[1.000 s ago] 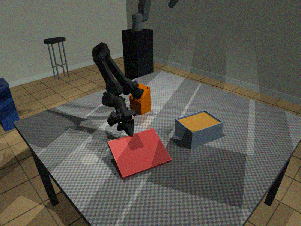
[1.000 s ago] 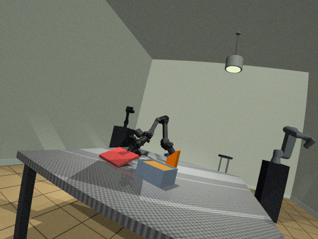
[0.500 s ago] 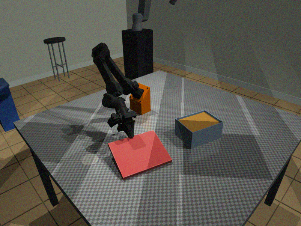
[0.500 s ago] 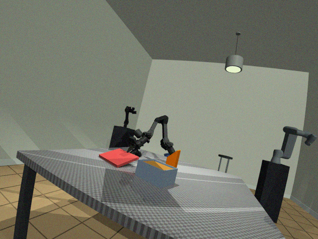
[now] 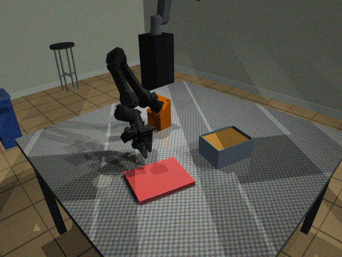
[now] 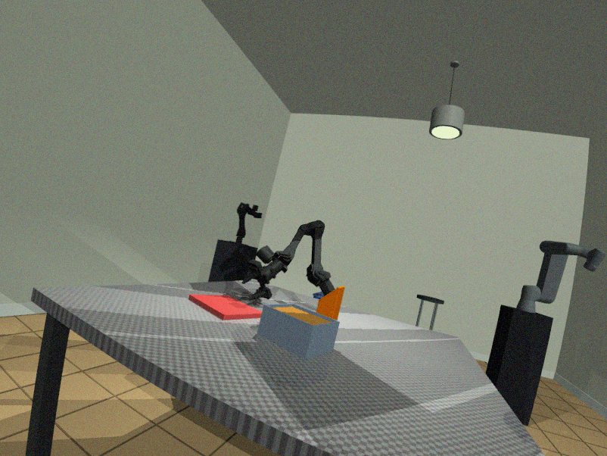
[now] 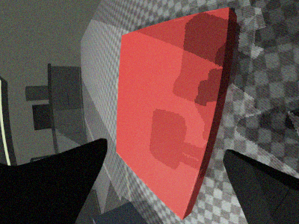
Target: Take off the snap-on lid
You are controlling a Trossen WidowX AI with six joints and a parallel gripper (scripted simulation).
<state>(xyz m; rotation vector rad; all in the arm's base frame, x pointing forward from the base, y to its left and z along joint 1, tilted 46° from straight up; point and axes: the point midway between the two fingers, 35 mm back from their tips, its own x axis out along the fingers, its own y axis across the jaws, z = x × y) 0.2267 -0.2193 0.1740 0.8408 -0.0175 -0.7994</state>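
Right now my gripper tip is 9 cm short of the red lid, 5 cm above it and 2 cm to the left of it. Also, from my gripper tip: blue-grey storage box 30 cm to the left, 18 cm ahead, 2 cm below.
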